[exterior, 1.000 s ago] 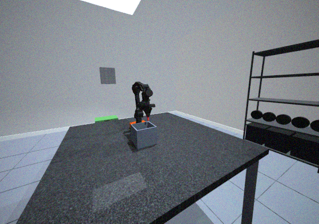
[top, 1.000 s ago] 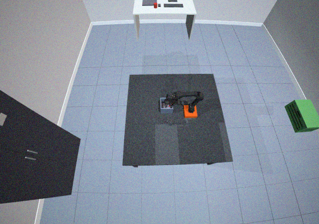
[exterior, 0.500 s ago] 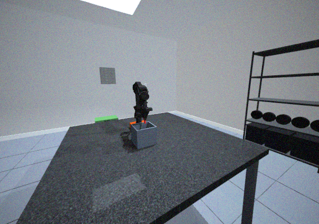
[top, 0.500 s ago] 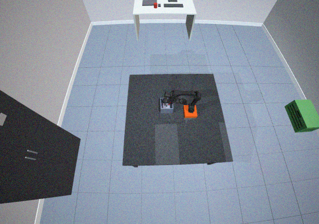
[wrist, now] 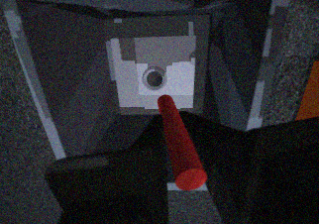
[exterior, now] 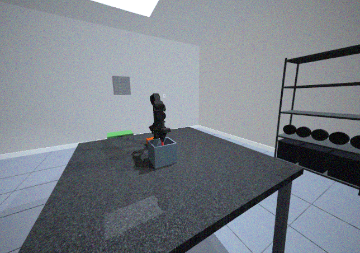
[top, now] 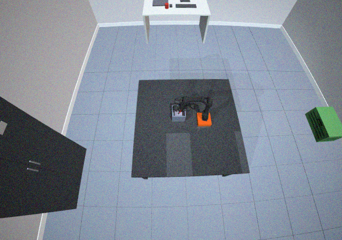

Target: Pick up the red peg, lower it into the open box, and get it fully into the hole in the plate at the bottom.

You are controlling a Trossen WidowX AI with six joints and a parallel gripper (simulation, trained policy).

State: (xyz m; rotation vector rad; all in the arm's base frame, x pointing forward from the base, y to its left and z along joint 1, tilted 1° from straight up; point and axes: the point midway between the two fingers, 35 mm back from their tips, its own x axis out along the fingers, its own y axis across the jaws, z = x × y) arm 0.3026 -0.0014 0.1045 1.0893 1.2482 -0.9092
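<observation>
Now: the plate 2 cm ahead of my gripper tip, 1 cm to the right of it and 8 cm below it. Also, from my gripper tip: red peg: 1 cm above.
</observation>
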